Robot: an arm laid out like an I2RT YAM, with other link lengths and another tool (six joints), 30 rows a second.
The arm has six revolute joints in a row. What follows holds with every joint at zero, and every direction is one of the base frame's.
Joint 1 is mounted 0.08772 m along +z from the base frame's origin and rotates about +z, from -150.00 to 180.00 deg.
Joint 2 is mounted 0.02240 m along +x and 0.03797 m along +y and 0.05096 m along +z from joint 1 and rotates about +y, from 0.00 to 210.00 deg.
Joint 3 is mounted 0.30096 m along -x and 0.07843 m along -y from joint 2 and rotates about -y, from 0.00 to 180.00 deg.
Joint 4 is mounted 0.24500 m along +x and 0.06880 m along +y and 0.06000 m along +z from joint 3 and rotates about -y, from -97.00 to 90.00 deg.
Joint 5 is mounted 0.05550 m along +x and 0.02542 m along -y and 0.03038 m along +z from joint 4 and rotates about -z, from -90.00 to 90.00 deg.
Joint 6 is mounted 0.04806 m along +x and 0.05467 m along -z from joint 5 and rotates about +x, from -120.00 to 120.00 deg.
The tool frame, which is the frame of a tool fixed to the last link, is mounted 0.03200 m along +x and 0.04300 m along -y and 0.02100 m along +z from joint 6; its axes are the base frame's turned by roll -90.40, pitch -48.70 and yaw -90.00 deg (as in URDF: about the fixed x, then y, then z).
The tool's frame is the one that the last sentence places.
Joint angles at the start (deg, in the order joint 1, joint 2, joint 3, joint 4, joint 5, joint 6): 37.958, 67.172, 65.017, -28.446, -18.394, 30.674
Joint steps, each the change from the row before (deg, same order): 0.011, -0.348, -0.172, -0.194, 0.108, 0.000; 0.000, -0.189, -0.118, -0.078, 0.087, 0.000; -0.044, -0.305, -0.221, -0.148, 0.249, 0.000; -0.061, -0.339, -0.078, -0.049, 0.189, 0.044; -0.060, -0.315, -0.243, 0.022, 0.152, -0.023; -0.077, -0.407, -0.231, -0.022, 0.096, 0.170; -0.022, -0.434, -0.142, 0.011, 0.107, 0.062; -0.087, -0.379, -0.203, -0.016, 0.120, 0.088; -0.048, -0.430, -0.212, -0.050, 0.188, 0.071; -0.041, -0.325, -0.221, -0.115, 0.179, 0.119
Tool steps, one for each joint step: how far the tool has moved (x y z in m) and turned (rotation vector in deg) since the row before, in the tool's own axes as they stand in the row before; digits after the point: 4 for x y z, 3 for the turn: -0.0007, 0.0008, -0.0016, -0.048, 0.088, 0.001; -0.0003, 0.0005, -0.0008, -0.033, 0.081, 0.003; -0.0002, 0.0012, -0.0014, -0.140, 0.256, 0.043; 0.0000, 0.0001, -0.0019, 0.126, 0.295, 0.011; -0.0002, 0.0009, -0.0013, 0.031, 0.224, -0.021; -0.0004, 0.0009, -0.0018, 0.101, 0.202, 0.162; -0.0004, 0.0001, -0.0021, 0.240, 0.210, -0.017; -0.0002, 0.0007, -0.0017, 0.098, 0.236, 0.083; -0.0003, 0.0007, -0.0020, 0.090, 0.269, 0.046; -0.0003, 0.0012, -0.0014, -0.069, 0.202, 0.143
